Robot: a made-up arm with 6 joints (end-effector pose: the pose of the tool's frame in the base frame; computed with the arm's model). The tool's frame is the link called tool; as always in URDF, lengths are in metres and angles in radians. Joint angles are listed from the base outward.
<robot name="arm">
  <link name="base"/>
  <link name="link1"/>
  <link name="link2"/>
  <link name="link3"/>
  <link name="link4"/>
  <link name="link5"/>
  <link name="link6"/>
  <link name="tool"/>
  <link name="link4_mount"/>
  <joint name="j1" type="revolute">
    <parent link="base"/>
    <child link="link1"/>
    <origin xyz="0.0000 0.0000 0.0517" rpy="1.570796 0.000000 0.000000"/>
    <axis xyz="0 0 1"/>
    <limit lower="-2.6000" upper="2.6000"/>
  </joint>
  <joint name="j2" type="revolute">
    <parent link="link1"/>
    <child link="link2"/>
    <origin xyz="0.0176 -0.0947 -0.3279" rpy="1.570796 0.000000 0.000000"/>
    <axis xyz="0 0 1"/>
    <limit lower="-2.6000" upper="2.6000"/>
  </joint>
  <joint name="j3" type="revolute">
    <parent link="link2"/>
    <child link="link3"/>
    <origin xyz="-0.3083 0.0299 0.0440" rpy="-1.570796 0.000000 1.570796"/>
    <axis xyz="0 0 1"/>
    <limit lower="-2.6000" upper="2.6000"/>
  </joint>
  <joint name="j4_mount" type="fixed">
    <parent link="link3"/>
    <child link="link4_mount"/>
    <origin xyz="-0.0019 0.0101 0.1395" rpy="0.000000 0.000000 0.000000"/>
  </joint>
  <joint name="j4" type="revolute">
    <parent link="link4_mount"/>
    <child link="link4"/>
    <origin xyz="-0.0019 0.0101 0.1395" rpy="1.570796 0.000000 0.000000"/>
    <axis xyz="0 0 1"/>
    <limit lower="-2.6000" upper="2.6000"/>
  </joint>
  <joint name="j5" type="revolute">
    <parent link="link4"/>
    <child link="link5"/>
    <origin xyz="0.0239 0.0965 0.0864" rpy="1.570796 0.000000 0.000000"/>
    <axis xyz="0 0 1"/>
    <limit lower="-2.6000" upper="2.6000"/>
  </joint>
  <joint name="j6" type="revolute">
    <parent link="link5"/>
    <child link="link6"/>
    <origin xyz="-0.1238 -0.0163 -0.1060" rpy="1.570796 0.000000 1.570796"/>
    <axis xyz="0 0 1"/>
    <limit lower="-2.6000" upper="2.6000"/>
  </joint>
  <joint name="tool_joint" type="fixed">
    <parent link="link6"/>
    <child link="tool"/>
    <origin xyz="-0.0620 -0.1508 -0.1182" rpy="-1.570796 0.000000 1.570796"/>
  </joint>
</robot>
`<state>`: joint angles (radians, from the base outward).
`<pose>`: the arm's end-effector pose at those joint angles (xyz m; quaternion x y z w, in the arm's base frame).
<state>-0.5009 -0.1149 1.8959 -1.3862 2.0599 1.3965</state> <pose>-0.5099 0.5116 0.4078 -0.1524 0.1935 -0.1453 0.9582</pose>
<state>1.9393 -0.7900 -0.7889 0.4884 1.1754 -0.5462</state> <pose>0.1188 -0.3850 -0.4570 0.2568 -0.1723 0.7183 0.6232</pose>
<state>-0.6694 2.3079 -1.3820 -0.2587 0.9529 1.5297</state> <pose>0.4716 1.0360 -0.2963 0.1154 0.8819 0.4451 0.1044</pose>
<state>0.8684 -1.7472 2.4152 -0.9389 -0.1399 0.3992</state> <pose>0.0750 -0.6420 0.1913 0.9136 0.3268 -0.1102 0.2154</pose>
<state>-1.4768 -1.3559 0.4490 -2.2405 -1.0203 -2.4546</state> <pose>-0.2851 -0.3916 -0.0932 -0.4714 -0.1213 0.7408 0.4629</pose>
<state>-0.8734 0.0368 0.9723 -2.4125 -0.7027 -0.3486</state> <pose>-0.2356 -0.0084 0.5104 -0.0146 0.2535 0.9578 0.1346</pose>
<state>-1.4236 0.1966 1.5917 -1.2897 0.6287 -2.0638</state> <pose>-0.1945 0.6070 0.6765 0.3612 -0.6218 -0.0871 0.6894</pose>
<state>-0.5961 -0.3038 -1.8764 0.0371 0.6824 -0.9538</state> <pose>-0.6516 -0.1685 0.3215 0.9250 0.3112 0.1960 0.0959</pose>
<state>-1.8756 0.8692 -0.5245 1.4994 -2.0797 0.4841</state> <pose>-0.1463 1.1741 0.2540 0.4268 -0.8777 -0.0287 0.2159</pose>
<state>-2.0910 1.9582 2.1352 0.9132 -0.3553 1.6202</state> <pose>-0.1410 1.0648 0.2976 0.1641 -0.4842 -0.8386 0.1883</pose>
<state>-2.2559 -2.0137 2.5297 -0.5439 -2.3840 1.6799</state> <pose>0.0739 -0.3434 -0.1505 0.3171 0.6613 -0.5040 0.4562</pose>
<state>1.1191 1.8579 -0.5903 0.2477 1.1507 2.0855</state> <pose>0.0763 0.9765 0.3914 -0.1070 0.2678 0.7149 0.6370</pose>
